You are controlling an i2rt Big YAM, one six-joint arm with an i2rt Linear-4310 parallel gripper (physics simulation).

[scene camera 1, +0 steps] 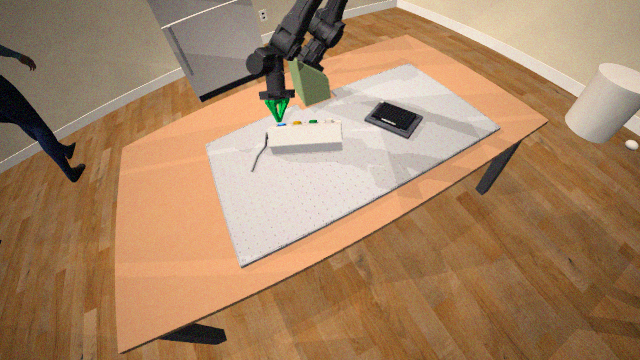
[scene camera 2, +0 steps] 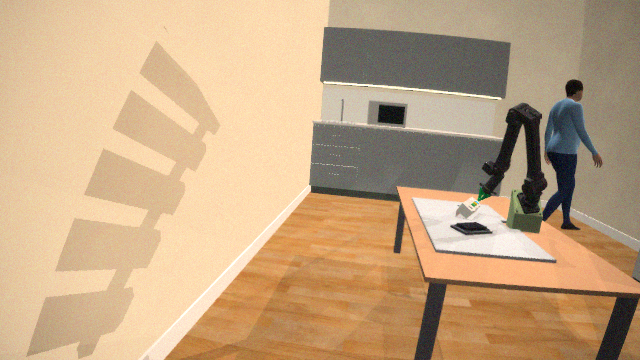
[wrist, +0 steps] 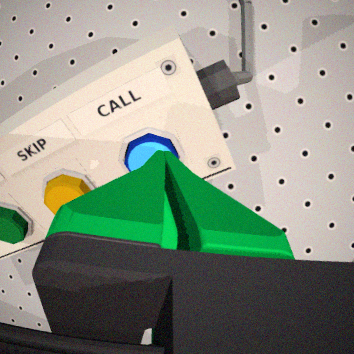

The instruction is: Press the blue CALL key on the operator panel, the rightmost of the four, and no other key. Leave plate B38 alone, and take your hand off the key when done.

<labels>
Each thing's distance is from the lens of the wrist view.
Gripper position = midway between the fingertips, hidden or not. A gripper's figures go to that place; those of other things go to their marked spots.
my gripper (wrist: pixel 160 162): 0.12 m
blue key (wrist: pixel 139 149): 0.13 m
yellow key (wrist: pixel 62 188): 0.14 m
</labels>
